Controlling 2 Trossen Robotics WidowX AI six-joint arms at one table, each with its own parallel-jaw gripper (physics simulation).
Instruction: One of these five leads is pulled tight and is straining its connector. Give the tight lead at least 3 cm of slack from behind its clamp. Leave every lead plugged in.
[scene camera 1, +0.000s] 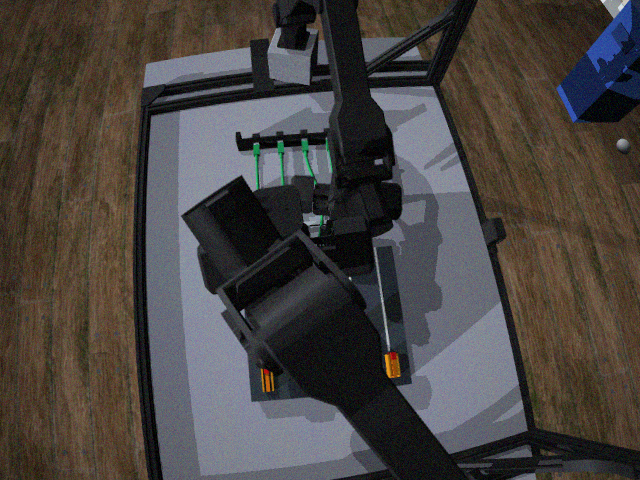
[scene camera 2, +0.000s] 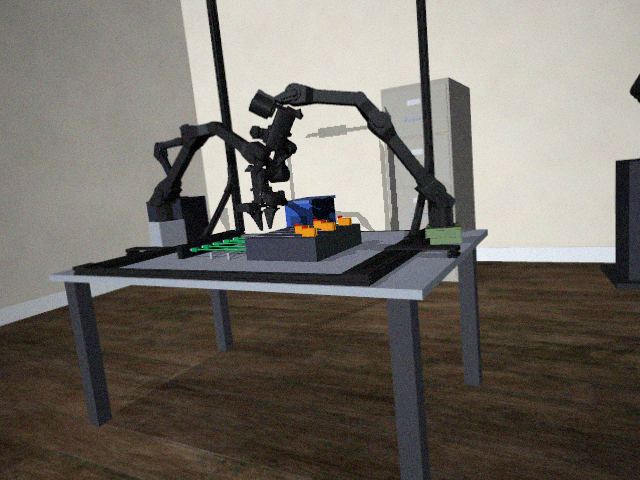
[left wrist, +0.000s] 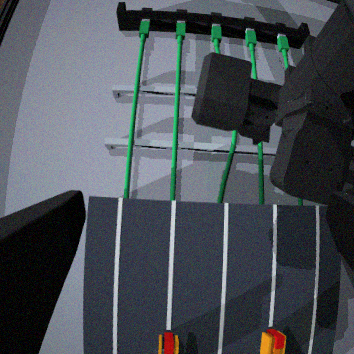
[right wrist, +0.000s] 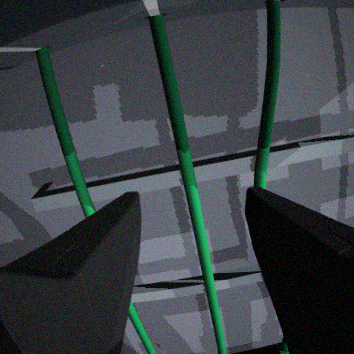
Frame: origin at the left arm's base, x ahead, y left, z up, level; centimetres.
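Seen in the pictures: left gripper, between the fingertips: (scene camera 2: 263, 172) (left wrist: 210, 205); right gripper, between the fingertips: (scene camera 2: 266, 229) (left wrist: 270, 144) (right wrist: 193, 202); left arm's base, origin of its link: (scene camera 2: 442, 225); right arm's base, origin of its link: (scene camera 1: 293, 39) (scene camera 2: 166, 220).
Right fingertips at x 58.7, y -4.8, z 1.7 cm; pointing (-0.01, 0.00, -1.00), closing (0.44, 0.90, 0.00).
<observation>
Offsets run from my right fingertips to a thing's top centre. "spot": to the spot under its first point.
Several green leads (scene camera 1: 282, 167) (scene camera 2: 217, 245) (left wrist: 176, 125) run from the black connector strip @[spot: dx +24.9, dy +12.0, dz -3.5 cm] (scene camera 1: 242, 143) (left wrist: 167, 21) to the dark block (scene camera 2: 281, 250) (left wrist: 97, 275). The two leftmost in the left wrist view look straight; the third bends. Orange clamps (scene camera 1: 392, 364) (scene camera 2: 324, 225) (left wrist: 272, 342) with red parts sit on the block. My right gripper (scene camera 2: 265, 227) (right wrist: 193, 202) is part open, its fingers either side of one straight lead @[spot: dx +2.9, dy -0.9, dz -3.6 cm] (right wrist: 197, 220), apparently the fourth, touching neither side. My left gripper (left wrist: 210, 205) is open and empty above the block. The fifth lead is mostly hidden.
Two thin pale rails @[spot: dx +11.4, dy +10.4, dz -4.6 cm] (left wrist: 155, 92) cross under the leads. The arms overlap closely above the table and hide much of the block in scene camera 1. A black frame (scene camera 1: 141, 258) borders the table. A blue bin (scene camera 1: 599, 77) (scene camera 2: 310, 209) stands beyond it.
</observation>
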